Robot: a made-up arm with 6 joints. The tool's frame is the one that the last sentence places.
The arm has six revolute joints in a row. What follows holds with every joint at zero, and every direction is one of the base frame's. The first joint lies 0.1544 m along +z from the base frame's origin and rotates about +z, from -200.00 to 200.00 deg. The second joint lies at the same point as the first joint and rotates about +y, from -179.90 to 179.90 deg. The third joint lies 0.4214 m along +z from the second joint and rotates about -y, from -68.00 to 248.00 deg. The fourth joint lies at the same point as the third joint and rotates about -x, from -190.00 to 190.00 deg. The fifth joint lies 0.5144 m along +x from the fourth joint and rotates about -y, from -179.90 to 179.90 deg. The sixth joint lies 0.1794 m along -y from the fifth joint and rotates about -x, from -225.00 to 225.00 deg. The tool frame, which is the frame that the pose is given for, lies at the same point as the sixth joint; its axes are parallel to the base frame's.
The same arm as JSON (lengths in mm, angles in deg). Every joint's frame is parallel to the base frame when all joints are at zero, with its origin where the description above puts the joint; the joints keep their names.
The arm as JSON. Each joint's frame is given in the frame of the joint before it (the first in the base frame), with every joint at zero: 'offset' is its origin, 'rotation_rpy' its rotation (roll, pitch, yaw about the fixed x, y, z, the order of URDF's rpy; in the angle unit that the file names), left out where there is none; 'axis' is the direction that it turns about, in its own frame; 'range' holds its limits. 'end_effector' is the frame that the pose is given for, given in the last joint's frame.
{"length_unit": "mm", "angle_unit": "deg", "chain": [{"id": "joint 1", "offset": [0.0, 0.0, 154.4], "axis": [0.0, 0.0, 1.0], "range": [-200.0, 200.0]}, {"id": "joint 2", "offset": [0.0, 0.0, 0.0], "axis": [0.0, 1.0, 0.0], "range": [-179.9, 179.9]}, {"id": "joint 3", "offset": [0.0, 0.0, 421.4], "axis": [0.0, -1.0, 0.0], "range": [-68.0, 248.0]}, {"id": "joint 4", "offset": [0.0, 0.0, 0.0], "axis": [-1.0, 0.0, 0.0], "range": [-190.0, 190.0]}, {"id": "joint 5", "offset": [514.4, 0.0, 0.0], "axis": [0.0, -1.0, 0.0], "range": [-179.9, 179.9]}, {"id": "joint 6", "offset": [0.0, -179.4, 0.0], "axis": [-1.0, 0.0, 0.0], "range": [-225.0, 225.0]}], "end_effector": {"offset": [0.0, 0.0, 0.0]}}
